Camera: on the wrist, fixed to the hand. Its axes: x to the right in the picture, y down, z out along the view.
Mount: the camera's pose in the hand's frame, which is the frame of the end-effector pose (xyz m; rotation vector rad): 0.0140 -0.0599 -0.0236 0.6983 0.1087 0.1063
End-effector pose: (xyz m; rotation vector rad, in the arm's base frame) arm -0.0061 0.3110 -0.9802 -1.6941 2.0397 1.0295
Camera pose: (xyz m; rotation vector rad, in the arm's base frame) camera 0.0516 0.2817 -0.9925 -1.2936 2.2086 0.1855
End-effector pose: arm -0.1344 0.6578 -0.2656 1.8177 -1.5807 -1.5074
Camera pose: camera -0.0847 0.6577 -0.3089 -1.9948 2.2325 0.8129
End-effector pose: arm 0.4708 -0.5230 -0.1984 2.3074 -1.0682 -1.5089
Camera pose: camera 0.5220 -0.4940 -0.2280 -2.2266 1.5839 0.8901
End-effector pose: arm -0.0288 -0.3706 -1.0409 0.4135 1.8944 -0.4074
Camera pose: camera -0.0808 -0.4110 -1.0410 1.0065 1.7806 -0.9940
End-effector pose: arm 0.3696 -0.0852 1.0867 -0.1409 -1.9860 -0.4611
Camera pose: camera 0.3653 -0.1507 1.0927 0.2127 -1.9105 0.2990
